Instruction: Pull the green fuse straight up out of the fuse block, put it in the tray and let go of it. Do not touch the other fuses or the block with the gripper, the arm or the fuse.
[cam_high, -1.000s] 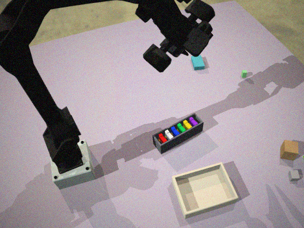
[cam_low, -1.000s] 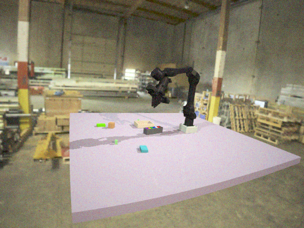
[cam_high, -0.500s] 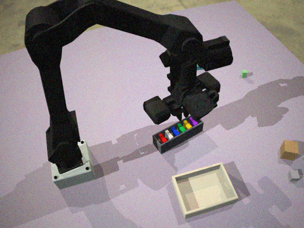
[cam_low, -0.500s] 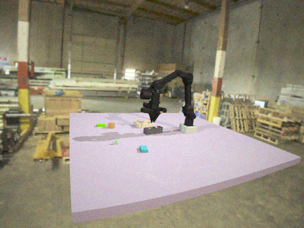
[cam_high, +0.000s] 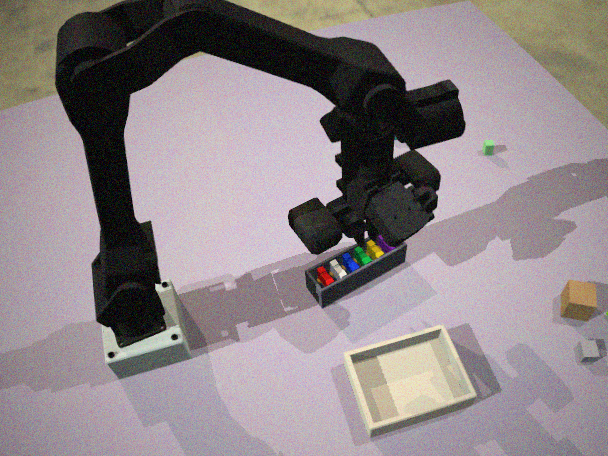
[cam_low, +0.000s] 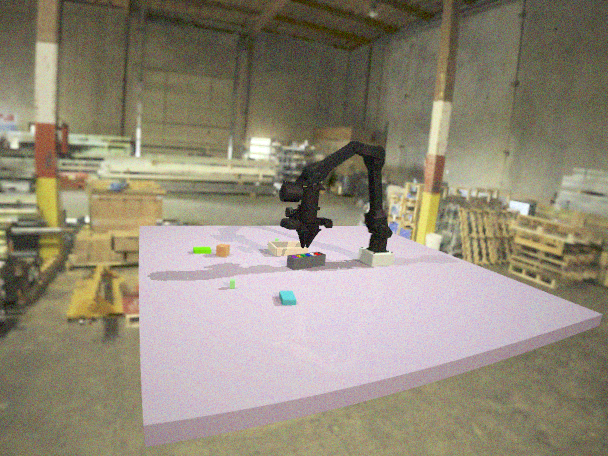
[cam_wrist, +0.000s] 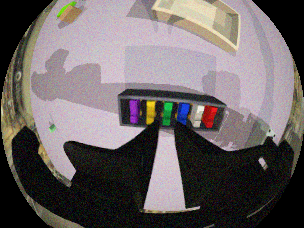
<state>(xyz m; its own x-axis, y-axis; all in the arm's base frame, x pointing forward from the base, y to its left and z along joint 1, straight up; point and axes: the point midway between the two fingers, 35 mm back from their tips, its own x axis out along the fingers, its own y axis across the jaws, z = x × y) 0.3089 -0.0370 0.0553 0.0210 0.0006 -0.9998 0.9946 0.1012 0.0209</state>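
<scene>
Right now the green fuse is 4 cm below my gripper tip. The rest, counted from my gripper tip: tray 17 cm to the right, 6 cm below, 4 cm behind; brown block 23 cm ahead, 19 cm to the right, 5 cm below; teal block 24 cm to the left, 20 cm ahead, 6 cm below.
</scene>
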